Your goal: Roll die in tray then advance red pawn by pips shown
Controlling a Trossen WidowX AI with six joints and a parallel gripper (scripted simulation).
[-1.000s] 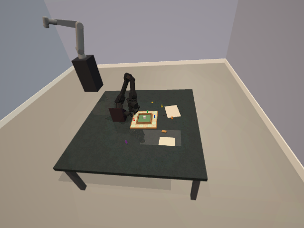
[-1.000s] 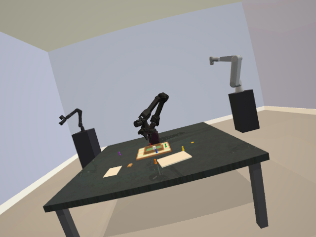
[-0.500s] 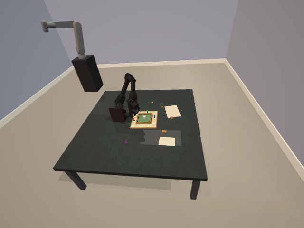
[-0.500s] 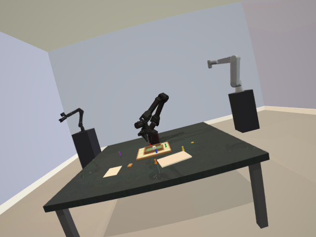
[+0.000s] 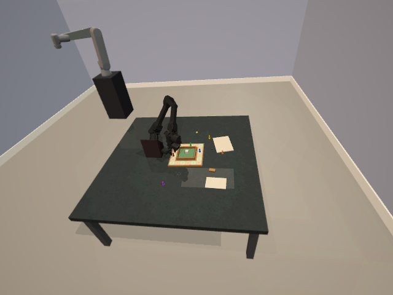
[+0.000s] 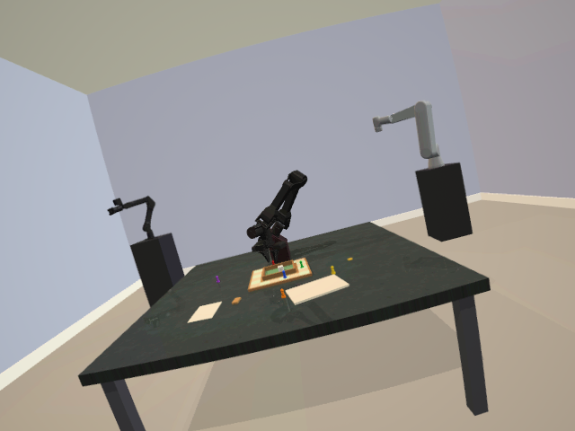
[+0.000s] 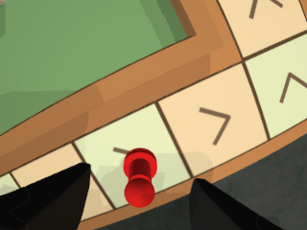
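Right now the red pawn is 1 cm below my gripper tip. Also, from my gripper tip: white die: 11 cm ahead, 5 cm to the left, 1 cm below; green pawn: 12 cm ahead, 15 cm to the left, 1 cm below; green felt tray: 11 cm ahead, 4 cm to the left, 3 cm below.
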